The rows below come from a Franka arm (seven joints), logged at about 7 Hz.
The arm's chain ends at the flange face. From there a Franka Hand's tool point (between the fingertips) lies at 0.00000 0.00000 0.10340 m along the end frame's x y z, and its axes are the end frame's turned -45 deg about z.
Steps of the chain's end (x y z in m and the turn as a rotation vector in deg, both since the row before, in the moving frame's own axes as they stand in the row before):
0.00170, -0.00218, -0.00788, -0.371, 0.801, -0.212
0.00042, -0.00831, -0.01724, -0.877, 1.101, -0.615
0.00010, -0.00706, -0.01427, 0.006, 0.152, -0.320
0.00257, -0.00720, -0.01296, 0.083, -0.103, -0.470
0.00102, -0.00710, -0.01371, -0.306, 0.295, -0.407
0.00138, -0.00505, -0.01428, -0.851, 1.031, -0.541
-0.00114, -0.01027, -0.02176, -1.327, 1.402, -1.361
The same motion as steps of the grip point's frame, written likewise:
0.00330, 0.00116, -0.00789, -0.829, 0.304, -0.212
0.00647, -0.00306, -0.01727, -1.399, 0.158, -0.615
0.00527, -0.00474, -0.01427, -0.103, 0.112, -0.320
0.00688, -0.00351, -0.01296, 0.132, -0.014, -0.470
0.00573, -0.00353, -0.01371, -0.425, -0.008, -0.407
0.00479, -0.00019, -0.01431, -1.331, 0.127, -0.541
0.00659, -0.00459, -0.02182, -1.930, 0.053, -1.361

